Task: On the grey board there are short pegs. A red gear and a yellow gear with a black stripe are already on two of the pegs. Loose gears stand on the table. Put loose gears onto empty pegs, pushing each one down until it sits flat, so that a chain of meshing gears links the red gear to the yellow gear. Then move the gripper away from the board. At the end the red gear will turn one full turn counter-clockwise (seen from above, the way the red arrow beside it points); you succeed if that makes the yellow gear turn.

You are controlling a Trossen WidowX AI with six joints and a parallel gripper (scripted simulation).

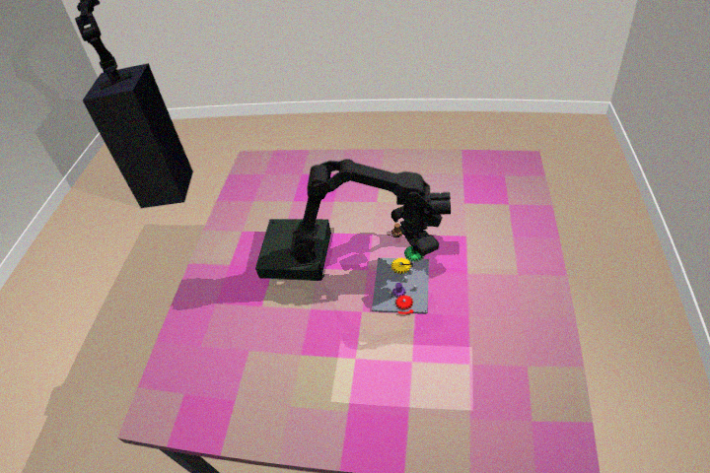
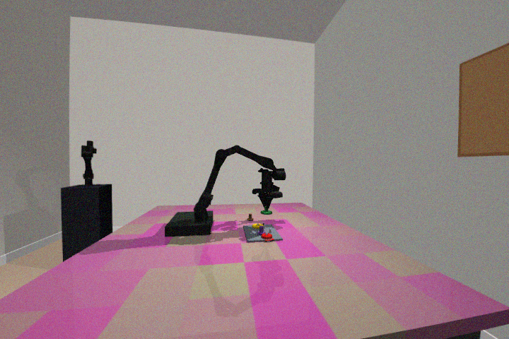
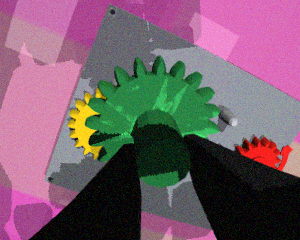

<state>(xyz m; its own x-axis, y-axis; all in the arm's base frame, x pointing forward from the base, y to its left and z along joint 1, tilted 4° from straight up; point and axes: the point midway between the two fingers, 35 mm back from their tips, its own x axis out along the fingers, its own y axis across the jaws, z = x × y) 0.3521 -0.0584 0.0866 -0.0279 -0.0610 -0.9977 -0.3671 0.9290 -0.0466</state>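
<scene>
The purple gear is 6 cm behind my gripper tip, 8 cm to the right of it and 9 cm below it. The rest, counted from my gripper tip: green gear (1 cm below); yellow gear (4 cm behind, 2 cm to the left, 10 cm below); red gear (5 cm behind, 12 cm to the right, 10 cm below).
</scene>
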